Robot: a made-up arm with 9 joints. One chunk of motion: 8 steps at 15 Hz.
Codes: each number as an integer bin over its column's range. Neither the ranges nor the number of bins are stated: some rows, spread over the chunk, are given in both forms.
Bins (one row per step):
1: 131 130 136 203 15 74
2: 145 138 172 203 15 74
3: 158 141 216 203 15 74
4: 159 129 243 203 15 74
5: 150 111 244 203 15 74
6: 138 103 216 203 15 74
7: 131 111 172 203 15 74
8: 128 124 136 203 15 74
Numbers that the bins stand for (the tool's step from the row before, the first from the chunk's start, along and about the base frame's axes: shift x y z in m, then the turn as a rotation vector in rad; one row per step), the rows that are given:
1: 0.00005 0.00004 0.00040 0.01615 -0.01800 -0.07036
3: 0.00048 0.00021 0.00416 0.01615 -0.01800 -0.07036
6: 0.00016 -0.00038 0.00416 0.01615 -0.01800 -0.07036
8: 0.00001 -0.00005 0.00040 0.01615 -0.01800 -0.07036
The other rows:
2: 0.00027 0.00016 0.00209 0.01615 -0.01800 -0.07036
4: 0.00049 0.00002 0.00544 0.01615 -0.01800 -0.07036
5: 0.00035 -0.00026 0.00548 0.01615 -0.01800 -0.07036
7: 0.00005 -0.00026 0.00209 0.01615 -0.01800 -0.07036

